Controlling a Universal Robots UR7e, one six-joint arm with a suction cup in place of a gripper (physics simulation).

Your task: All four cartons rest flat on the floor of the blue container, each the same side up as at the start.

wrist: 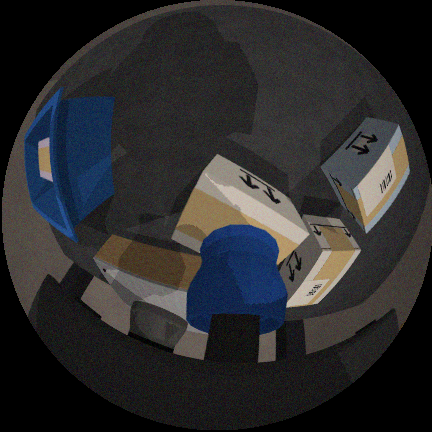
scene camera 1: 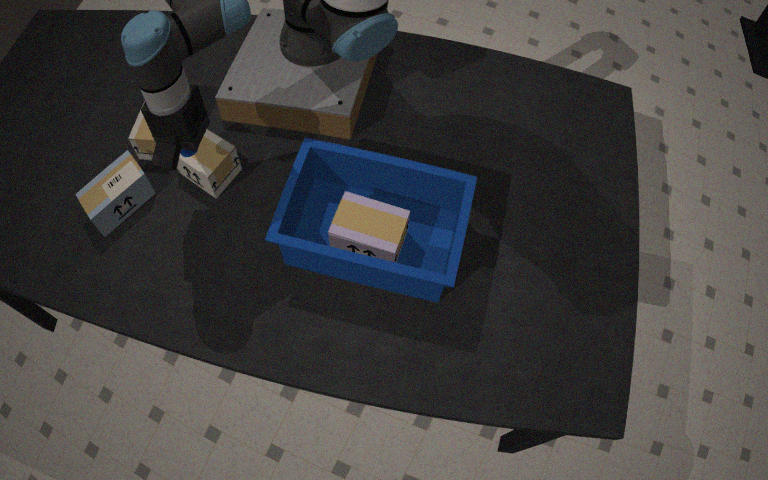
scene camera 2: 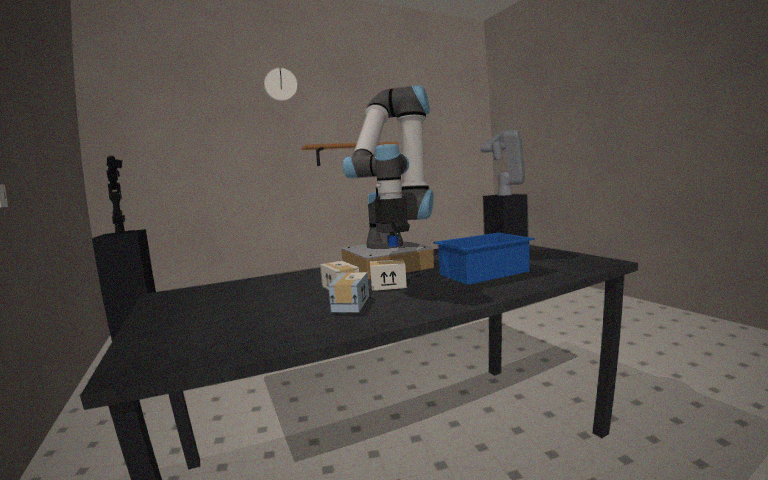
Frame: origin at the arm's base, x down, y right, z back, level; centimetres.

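Seen in the pictures: hand at its tool point: [wrist: 239,256] [scene camera 2: 393,245]; arm's base at its link origin: [wrist: 159,315] [scene camera 1: 315,41] [scene camera 2: 384,245].
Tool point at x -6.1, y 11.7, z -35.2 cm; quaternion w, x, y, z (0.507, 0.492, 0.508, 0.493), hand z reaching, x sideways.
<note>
Offsets run from my tool point to a thing's top centre. Level surfaces: height alone.
The blue container @[dx +2.2, dy -34.2, dz -2.0 cm] [scene camera 1: 362,275] [scene camera 2: 485,263] [wrist: 90,145] stands on the table. A lilac carton @[dx +5.2, dy -33.8, dz -3.2 cm] [scene camera 1: 369,219] [wrist: 45,161] sits inside it, arrows pointing up. A cream carton @[dx +6.2, dy +0.9, dz +4.0 cm] [scene camera 1: 210,165] [scene camera 2: 388,277] [wrist: 225,212] stands upright on the table left of the container. My blue suction cup [scene camera 1: 187,152] [scene camera 2: 393,241] [wrist: 240,240] is off and empty, a small gap above this carton's top. A second cream carton @[dx +6.2, dy +15.5, dz +10.7 cm] [scene camera 1: 143,139] [scene camera 2: 338,270] [wrist: 325,262] stands close behind, partly hidden by my tool in scene camera 1. A light blue carton @[dx +6.4, dy +17.8, dz -7.5 cm] [scene camera 1: 117,191] [scene camera 2: 349,292] [wrist: 369,172] stands nearest the table's left front.
The arm's base stands on a wooden plinth with a grey top [scene camera 1: 283,84] [scene camera 2: 416,260] [wrist: 150,262], behind the cream carton and the container. The container's raised rim lies right of the cartons. The black table @[dx +14.2 cm] [scene camera 1: 396,350] [scene camera 2: 226,316] carries everything.
</note>
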